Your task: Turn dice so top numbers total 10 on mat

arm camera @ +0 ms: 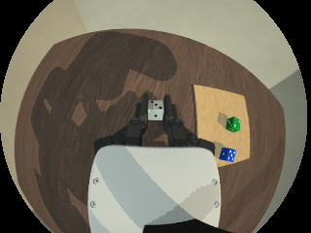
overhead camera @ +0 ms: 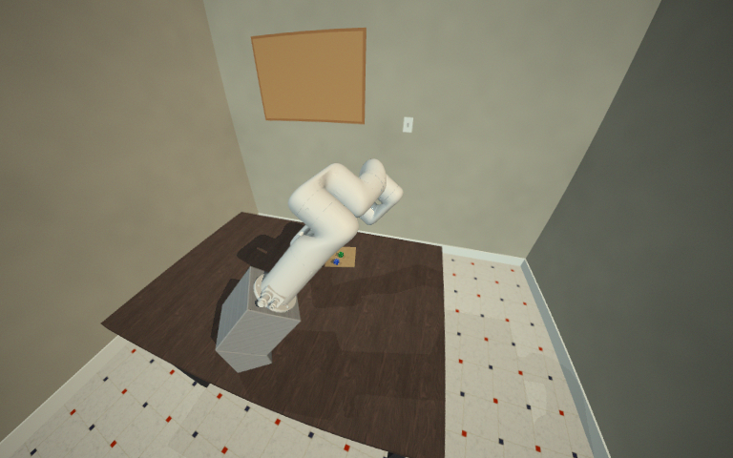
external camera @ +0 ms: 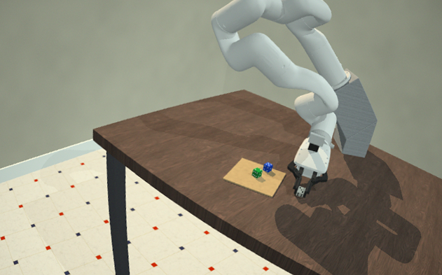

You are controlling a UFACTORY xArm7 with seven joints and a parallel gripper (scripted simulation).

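The blue die is 60 mm behind my hand, 120 mm to the right of it and 10 mm below it. The rest, counted from my hand: green die 10 mm behind, 130 mm to the right, 10 mm below; then tan mat 10 mm behind, 140 mm to the right, 20 mm below; then white die 10 mm ahead, 10 mm below.
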